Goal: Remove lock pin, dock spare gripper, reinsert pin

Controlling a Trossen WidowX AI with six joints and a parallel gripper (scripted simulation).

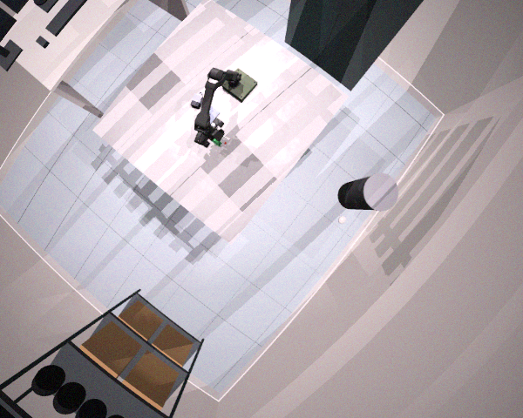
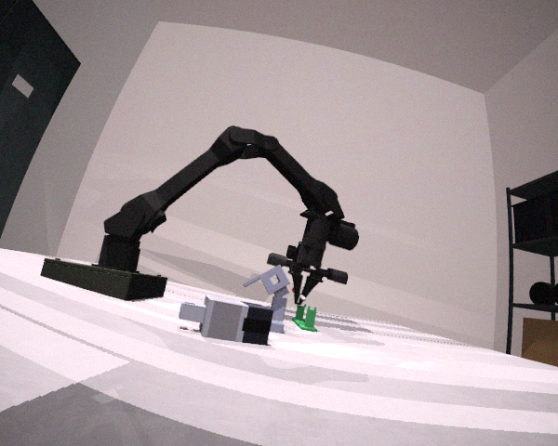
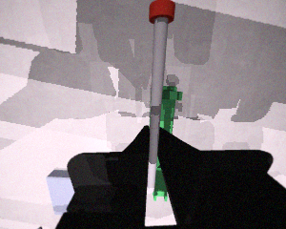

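The green stand lies 20 mm to the right of my gripper tip, 20 mm below it and 20 mm ahead of it. From my gripper tip the other things lie so: spare gripper 290 mm to the right, 80 mm behind, 20 mm below; mount socket 150 mm to the right, 60 mm behind, 10 mm above.
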